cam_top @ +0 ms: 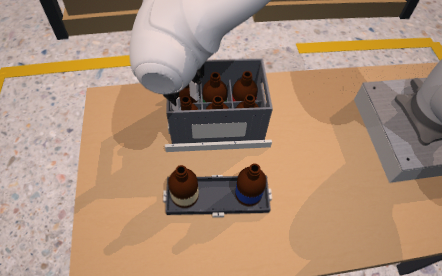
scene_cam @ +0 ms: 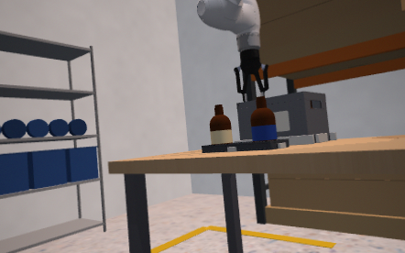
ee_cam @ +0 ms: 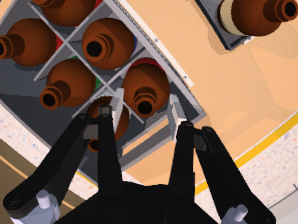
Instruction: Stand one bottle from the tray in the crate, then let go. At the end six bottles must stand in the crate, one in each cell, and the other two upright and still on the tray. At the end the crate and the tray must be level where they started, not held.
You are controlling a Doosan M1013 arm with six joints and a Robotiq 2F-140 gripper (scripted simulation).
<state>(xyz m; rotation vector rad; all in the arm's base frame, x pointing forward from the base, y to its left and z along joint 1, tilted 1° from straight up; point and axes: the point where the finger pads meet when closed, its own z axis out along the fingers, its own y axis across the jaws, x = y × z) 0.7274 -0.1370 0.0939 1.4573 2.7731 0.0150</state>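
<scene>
Right now the grey crate is 90 mm below my hand, 90 mm behind it and 30 mm to the right of it. Round my hand: dark tray: 220 mm to the left, 160 mm below, 40 mm behind.
</scene>
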